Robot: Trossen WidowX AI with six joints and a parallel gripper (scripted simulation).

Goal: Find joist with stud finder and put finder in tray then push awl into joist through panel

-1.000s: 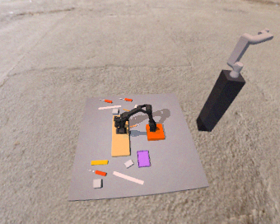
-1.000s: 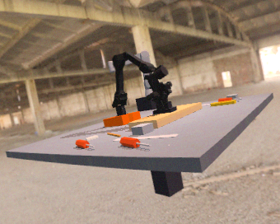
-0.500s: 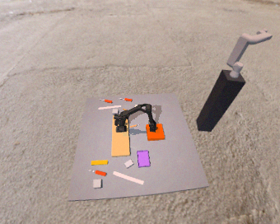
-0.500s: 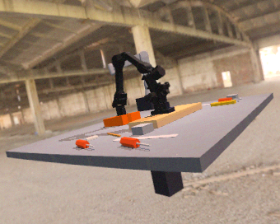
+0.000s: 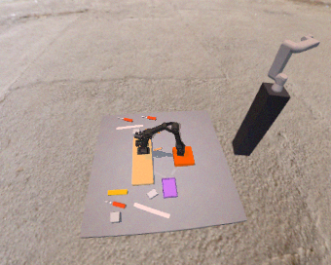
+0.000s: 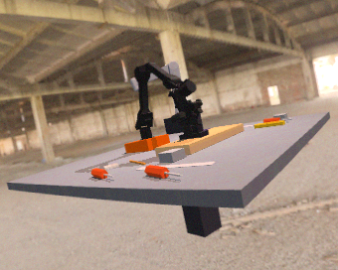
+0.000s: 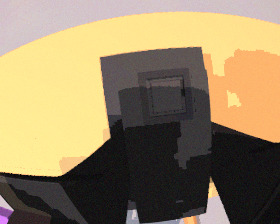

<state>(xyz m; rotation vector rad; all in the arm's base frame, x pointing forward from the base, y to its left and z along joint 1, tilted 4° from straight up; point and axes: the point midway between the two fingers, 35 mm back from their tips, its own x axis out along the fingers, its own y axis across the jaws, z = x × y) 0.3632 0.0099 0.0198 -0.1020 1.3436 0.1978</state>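
The purple tray is 290 mm behind my gripper tip, 320 mm to the left of it and 50 mm below it. The rest, counted from my gripper tip: stud finder: 10 mm ahead, 20 mm above; then awl: 170 mm behind, 80 mm to the right, 60 mm below; then yellow bar: 140 mm ahead, 420 mm to the left, 60 mm below.
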